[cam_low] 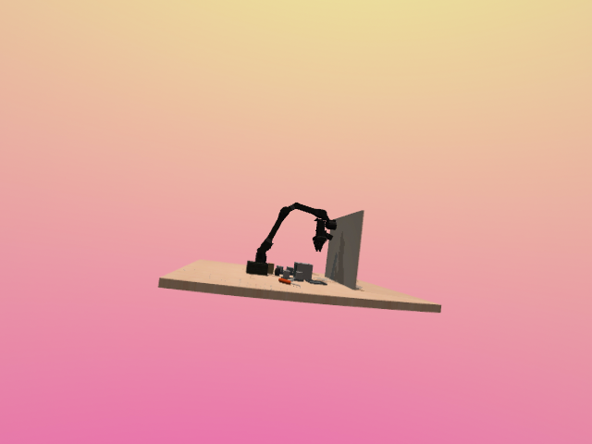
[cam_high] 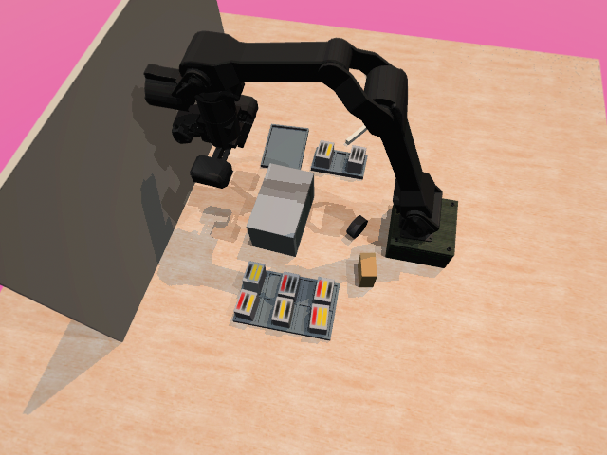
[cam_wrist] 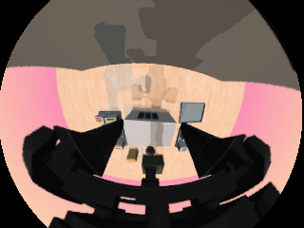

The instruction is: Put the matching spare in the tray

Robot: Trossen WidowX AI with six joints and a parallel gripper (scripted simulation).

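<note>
Right now my gripper tip is 23 cm past the grey spare, 16 cm to the left of it and 15 cm above it. Also, from my gripper tip: grey tray: 5 cm behind, 19 cm to the right, 18 cm below; tall dark panel: 15 cm ahead, 2 cm to the right, 4 cm above; grey mounted unit: 9 cm behind, 2 cm to the left, 14 cm below.
</note>
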